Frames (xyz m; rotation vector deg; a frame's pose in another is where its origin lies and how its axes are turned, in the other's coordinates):
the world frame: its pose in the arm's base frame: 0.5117 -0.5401 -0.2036 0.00 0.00 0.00
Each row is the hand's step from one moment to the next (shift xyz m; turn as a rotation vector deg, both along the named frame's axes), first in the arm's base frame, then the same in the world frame.
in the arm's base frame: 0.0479 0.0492 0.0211 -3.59 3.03 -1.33
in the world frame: 0.0479 0.0492 0.0211 -3.59 3.03 -1.33
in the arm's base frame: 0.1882 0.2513 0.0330 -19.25 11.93 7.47
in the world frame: 0.1882 0.2513 0.0330 -19.25 11.93 7.47
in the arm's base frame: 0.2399 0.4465 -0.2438 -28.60 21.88 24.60
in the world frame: 0.2399 0.4465 -0.2438 -28.60 21.88 24.60
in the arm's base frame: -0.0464 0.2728 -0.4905 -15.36 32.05 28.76
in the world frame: -0.0464 0.2728 -0.4905 -15.36 32.05 28.76
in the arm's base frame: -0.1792 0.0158 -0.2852 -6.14 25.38 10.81
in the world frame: -0.1792 0.0158 -0.2852 -6.14 25.38 10.81
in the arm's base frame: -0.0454 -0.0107 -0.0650 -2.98 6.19 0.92
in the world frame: -0.0454 -0.0107 -0.0650 -2.98 6.19 0.92
